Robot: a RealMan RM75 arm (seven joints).
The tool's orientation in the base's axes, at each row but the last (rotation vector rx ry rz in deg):
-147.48, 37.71, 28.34
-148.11, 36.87, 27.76
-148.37, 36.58, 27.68
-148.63, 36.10, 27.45
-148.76, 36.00, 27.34
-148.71, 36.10, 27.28
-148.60, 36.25, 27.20
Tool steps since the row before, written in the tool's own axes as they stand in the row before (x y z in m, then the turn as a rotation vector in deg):
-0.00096, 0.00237, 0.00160, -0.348, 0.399, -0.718
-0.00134, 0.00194, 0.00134, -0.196, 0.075, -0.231
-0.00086, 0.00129, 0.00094, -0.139, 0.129, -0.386
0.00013, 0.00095, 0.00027, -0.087, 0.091, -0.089
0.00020, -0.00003, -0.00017, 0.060, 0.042, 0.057
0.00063, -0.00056, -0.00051, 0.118, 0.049, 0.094
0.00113, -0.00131, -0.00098, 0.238, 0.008, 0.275
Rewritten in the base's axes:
-0.00239, -0.00074, -0.00169, -0.330, -0.541, 0.628
-0.00240, -0.00043, -0.00118, -0.149, -0.101, 0.255
-0.00158, -0.00028, -0.00084, -0.093, -0.239, 0.345
-0.00042, -0.00068, -0.00059, -0.098, -0.085, 0.083
0.00022, -0.00013, 0.00007, 0.017, -0.028, -0.087
0.00092, -0.00001, 0.00035, 0.053, -0.036, -0.145
0.00182, 0.00019, 0.00078, 0.134, 0.041, -0.336

